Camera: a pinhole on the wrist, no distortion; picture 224 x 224 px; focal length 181.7 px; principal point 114.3 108.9 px. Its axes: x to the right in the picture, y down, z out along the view. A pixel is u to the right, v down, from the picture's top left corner.
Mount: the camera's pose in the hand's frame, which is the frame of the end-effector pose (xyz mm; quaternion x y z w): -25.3 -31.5 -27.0 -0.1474 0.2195 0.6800 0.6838
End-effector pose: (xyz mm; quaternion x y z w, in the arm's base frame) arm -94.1 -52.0 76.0 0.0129 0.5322 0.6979 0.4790
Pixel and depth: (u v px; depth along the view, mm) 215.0 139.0 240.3
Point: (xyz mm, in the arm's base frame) -143.1 8.7 303.1
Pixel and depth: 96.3 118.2 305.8
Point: -18.1 128.4 262.6
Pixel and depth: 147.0 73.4 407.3
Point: -149.8 221.1 327.2
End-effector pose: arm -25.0 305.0 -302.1 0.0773 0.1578 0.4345 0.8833
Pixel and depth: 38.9 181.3 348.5
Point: 10.8 219.2 67.0
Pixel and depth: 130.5 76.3 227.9
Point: -23.3 395.2 -137.7
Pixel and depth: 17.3 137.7 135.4
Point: 20.2 264.4 -182.6
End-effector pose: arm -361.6 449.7 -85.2 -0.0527 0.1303 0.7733 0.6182
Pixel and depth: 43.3 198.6 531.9
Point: -325.4 370.5 516.9
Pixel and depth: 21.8 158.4 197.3
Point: -315.2 452.5 116.5
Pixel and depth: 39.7 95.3 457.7
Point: -371.3 620.0 344.6
